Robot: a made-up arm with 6 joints.
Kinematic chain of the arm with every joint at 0, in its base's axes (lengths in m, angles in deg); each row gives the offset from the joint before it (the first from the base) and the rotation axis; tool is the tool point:
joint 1: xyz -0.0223 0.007 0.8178 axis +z
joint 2: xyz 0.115 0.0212 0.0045 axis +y
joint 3: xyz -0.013 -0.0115 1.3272 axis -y
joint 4: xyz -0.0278 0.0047 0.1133 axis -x
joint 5: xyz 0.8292 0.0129 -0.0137 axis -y
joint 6: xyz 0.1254 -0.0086 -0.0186 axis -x
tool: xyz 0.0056 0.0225 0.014
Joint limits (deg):
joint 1: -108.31..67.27
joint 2: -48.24..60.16
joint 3: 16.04..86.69
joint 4: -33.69..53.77
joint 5: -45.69..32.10
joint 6: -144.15..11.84
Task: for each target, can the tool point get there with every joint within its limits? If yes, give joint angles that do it. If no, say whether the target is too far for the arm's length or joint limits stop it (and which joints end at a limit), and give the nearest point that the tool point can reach.
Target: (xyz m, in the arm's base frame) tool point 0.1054 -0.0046 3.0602
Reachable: yes | joints -17.38 -6.71 63.58 -23.73 15.92 -11.82
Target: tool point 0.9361 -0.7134 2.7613
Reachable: yes | joints -39.06 25.10 77.79 -4.09 -38.12 -11.91
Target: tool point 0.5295 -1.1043 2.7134
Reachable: yes | joints -64.48 22.36 66.60 -6.50 -34.56 -77.76
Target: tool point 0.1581 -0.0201 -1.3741
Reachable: no: joint limits stop it (at a limit: joint 2, joint 3, joint 5, joint 6) | nearest point 1.8435 -0.2733 0.8750 | short by 2.822 m
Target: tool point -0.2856 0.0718 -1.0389
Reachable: no: joint limits stop it (at a limit: joint 1, joint 2, joint 3, joint 5, joint 6) | nearest point -0.6131 -1.7852 0.8755 | short by 2.687 m
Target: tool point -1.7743 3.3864 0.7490
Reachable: no: too far | nearest point -0.7818 1.4719 2.2153 | short by 2.608 m
